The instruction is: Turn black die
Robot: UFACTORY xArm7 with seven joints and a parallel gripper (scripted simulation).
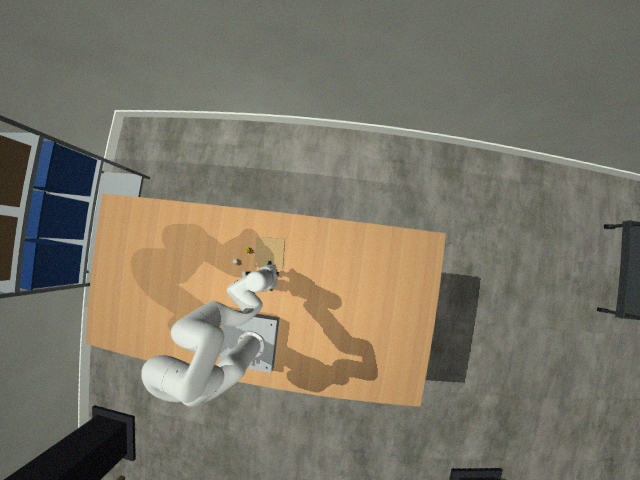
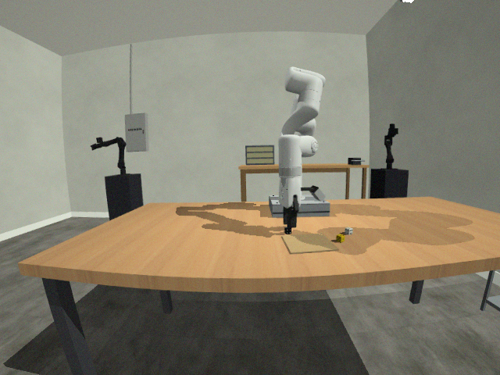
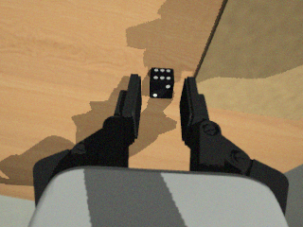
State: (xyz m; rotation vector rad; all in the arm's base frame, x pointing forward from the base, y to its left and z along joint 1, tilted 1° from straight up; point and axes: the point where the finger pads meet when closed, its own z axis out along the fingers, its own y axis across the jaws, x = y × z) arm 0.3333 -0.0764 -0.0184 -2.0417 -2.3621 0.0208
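Right now the black die is 40 mm below my hand and 10 mm to the right of it. The rest, counted from my hand: yellow die: 140 mm to the left, 100 mm ahead, 40 mm below; white die: 200 mm to the left, 40 mm below, 40 mm ahead; tan mat: 100 mm ahead, 40 mm to the left, 40 mm below.
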